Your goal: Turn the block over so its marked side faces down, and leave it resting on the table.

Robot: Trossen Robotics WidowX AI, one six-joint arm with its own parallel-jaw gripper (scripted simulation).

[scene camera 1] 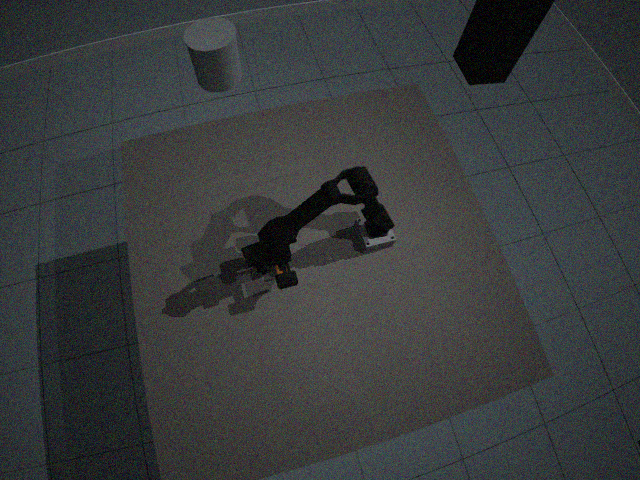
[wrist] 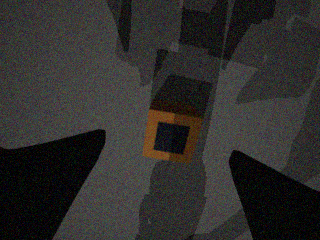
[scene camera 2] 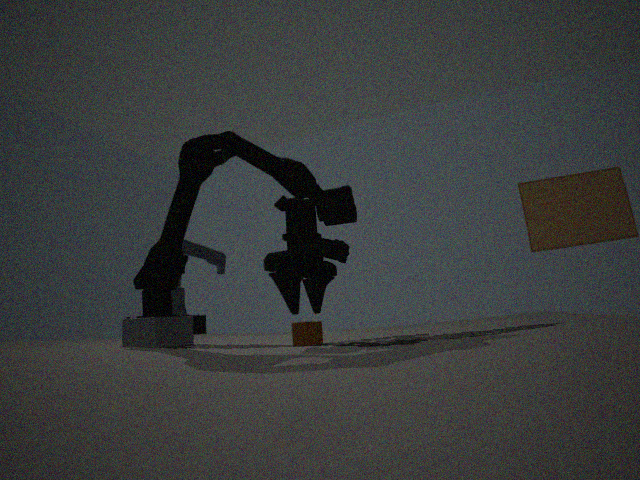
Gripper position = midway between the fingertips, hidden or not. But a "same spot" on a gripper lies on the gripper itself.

Labels:
my gripper: scene camera 1 281,266; wrist; scene camera 2
same spot on my gripper: (wrist: 48,176) = (scene camera 2: 318,286)

